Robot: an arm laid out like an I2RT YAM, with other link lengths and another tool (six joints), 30 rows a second.
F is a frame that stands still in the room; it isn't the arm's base.
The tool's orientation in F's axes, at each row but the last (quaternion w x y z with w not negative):
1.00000, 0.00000, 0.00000, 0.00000
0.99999, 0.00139, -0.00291, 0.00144
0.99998, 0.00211, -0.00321, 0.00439
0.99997, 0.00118, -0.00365, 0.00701
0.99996, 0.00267, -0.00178, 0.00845
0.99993, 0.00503, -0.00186, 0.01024
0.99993, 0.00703, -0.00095, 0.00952
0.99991, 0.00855, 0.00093, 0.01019
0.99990, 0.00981, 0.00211, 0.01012
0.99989, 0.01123, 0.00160, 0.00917
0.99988, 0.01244, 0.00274, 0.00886
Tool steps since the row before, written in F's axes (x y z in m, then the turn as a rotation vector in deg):
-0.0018, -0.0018, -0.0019, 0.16, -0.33, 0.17
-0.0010, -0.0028, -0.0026, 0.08, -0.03, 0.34
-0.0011, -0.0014, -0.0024, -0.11, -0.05, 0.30
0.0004, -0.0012, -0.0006, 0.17, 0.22, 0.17
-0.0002, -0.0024, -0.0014, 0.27, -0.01, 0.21
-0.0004, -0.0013, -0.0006, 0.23, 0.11, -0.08
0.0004, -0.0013, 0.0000, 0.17, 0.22, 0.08
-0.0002, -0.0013, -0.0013, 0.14, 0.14, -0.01
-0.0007, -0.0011, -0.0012, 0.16, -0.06, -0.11
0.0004, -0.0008, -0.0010, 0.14, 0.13, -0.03
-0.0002, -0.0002, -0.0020, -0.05, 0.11, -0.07
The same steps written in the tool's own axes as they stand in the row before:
-0.0018, -0.0018, -0.0019, 0.16, -0.33, 0.17
-0.0010, -0.0028, -0.0026, 0.08, -0.03, 0.34
-0.0011, -0.0014, -0.0024, -0.11, -0.05, 0.30
0.0004, -0.0012, -0.0006, 0.17, 0.22, 0.17
-0.0002, -0.0024, -0.0014, 0.27, -0.01, 0.21
-0.0004, -0.0013, -0.0006, 0.23, 0.10, -0.08
0.0004, -0.0013, 0.0000, 0.17, 0.22, 0.08
-0.0002, -0.0013, -0.0013, 0.14, 0.14, -0.01
-0.0007, -0.0011, -0.0012, 0.16, -0.07, -0.11
0.0004, -0.0008, -0.0010, 0.14, 0.13, -0.03
-0.0002, -0.0002, -0.0020, -0.05, 0.11, -0.07

